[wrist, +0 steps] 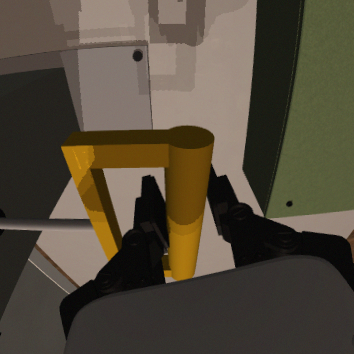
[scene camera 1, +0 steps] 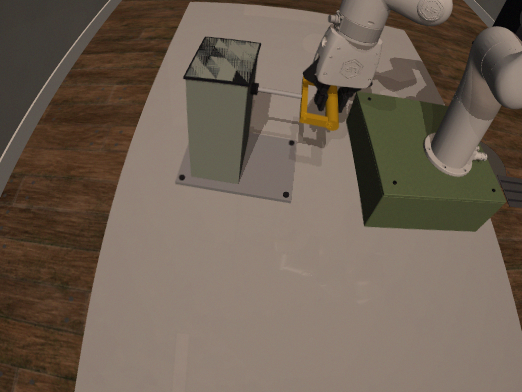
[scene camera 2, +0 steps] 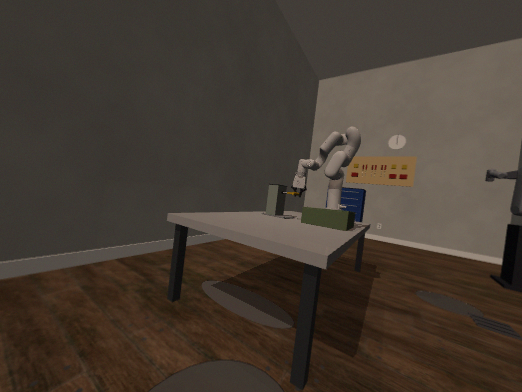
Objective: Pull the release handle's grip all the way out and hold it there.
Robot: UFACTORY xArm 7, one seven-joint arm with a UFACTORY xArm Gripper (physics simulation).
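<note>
The release handle is a yellow rectangular frame with a thick round grip bar (scene camera 1: 332, 114) (wrist: 189, 185). The yellow handle shows small in scene camera 2 (scene camera 2: 291, 193). A thin grey rod (scene camera 1: 280, 93) (wrist: 55, 224) joins it to the tall grey-green post (scene camera 1: 216, 130) (scene camera 2: 273, 200), with a long stretch of rod showing between them. My gripper (scene camera 1: 331, 102) (scene camera 2: 299, 193) (wrist: 180, 183) is shut on the round grip bar, one black finger inside the frame and the other outside. The handle is level with the post's upper part, above the table.
The post stands on a grey base plate (scene camera 1: 267, 172) (wrist: 117, 95) with dark bolts. The green box (scene camera 1: 395, 150) (scene camera 2: 325, 218) (wrist: 320, 110) bearing the arm's base is close to the handle's outer side, lower down. Both stand on the pale table (scene camera 1: 225, 300) (scene camera 2: 240, 232).
</note>
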